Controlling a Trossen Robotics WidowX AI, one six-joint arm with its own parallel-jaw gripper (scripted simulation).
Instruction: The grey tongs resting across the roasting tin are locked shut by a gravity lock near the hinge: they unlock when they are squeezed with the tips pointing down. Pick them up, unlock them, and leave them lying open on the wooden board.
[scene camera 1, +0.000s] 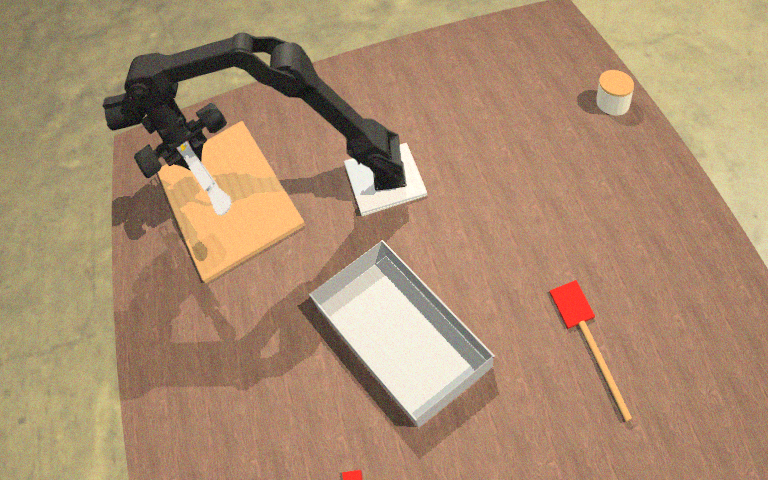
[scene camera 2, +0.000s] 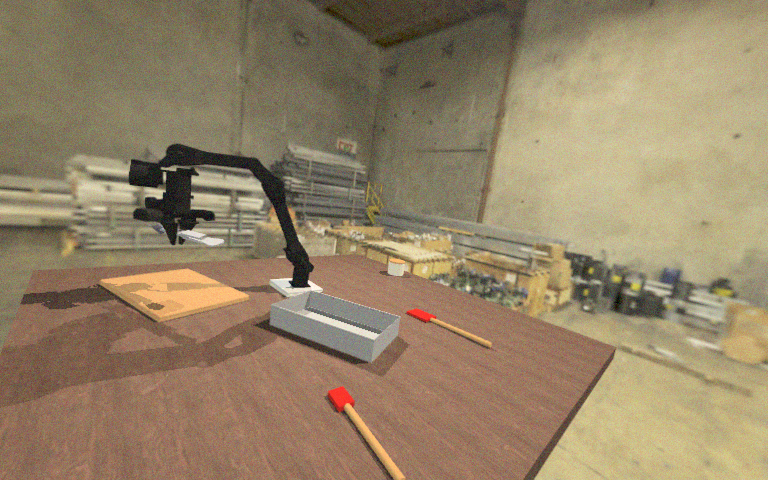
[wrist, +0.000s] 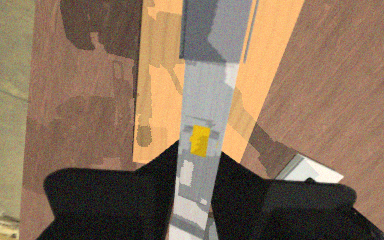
Note:
I see my gripper (scene camera 1: 195, 166), a red spatula (scene camera 1: 574, 308), a grey roasting tin (scene camera 1: 420, 352) and a wooden board (scene camera 1: 261, 214).
My gripper also shows in scene camera 2 (scene camera 2: 176, 244) and in the wrist view (wrist: 193, 144). The wooden board is seen too in the wrist view (wrist: 160, 81). The wrist view does not show the red spatula: it is out of frame.

